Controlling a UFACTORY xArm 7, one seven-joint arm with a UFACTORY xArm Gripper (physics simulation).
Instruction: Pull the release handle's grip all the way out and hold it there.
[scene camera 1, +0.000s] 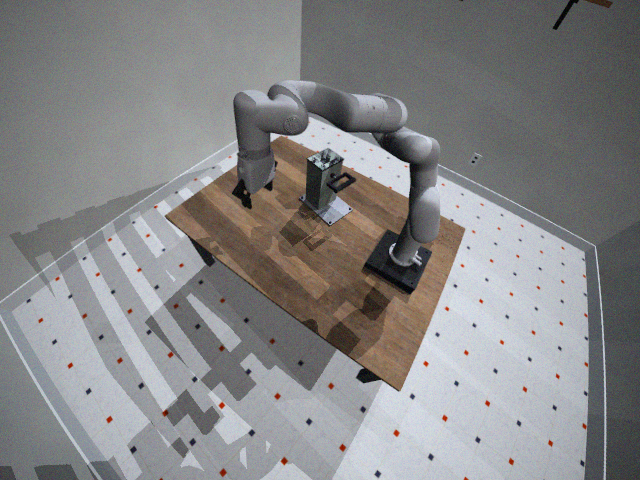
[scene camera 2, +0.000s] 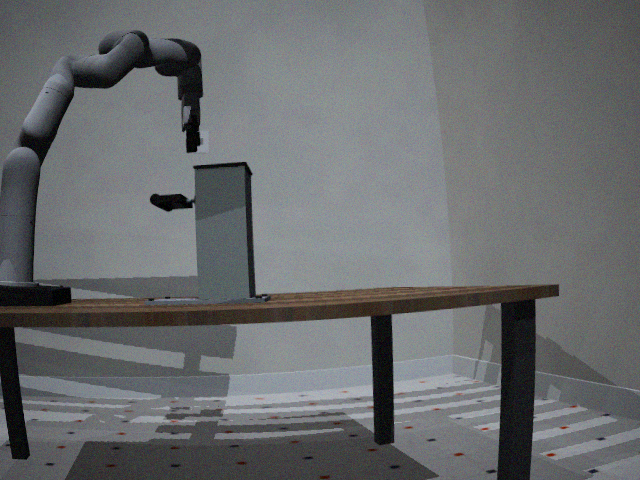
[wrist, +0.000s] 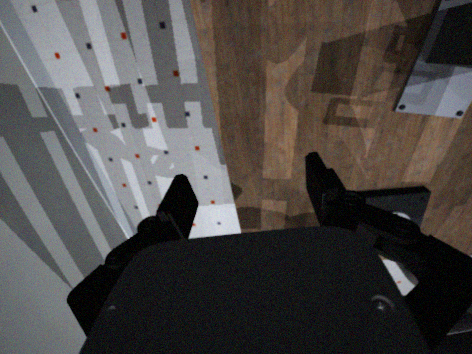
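The release handle's grip (scene camera 1: 343, 186) (scene camera 2: 168, 202) is a black rectangular loop. It sticks out from the upper part of a tall grey-green housing (scene camera 1: 316, 187) (scene camera 2: 222, 232), on the side facing the arm's base. The housing stands upright on a silver baseplate (scene camera 1: 338, 210) (scene camera 2: 175, 300) (wrist: 435, 95). My gripper (scene camera 1: 258, 197) (scene camera 2: 191, 149) (wrist: 246, 180) is open and empty, fingers pointing down. It is apart from the grip, to the left of the housing in the first scene view, and above the housing's top level in the second. The grip does not show in the wrist view.
The wooden table (scene camera 1: 289, 279) (scene camera 2: 413, 298) (wrist: 280, 155) carries the housing and the arm's black base (scene camera 1: 379, 255) (scene camera 2: 36, 295). My arm arches high over the table, behind the housing in the first scene view. Shadows lie across the table top.
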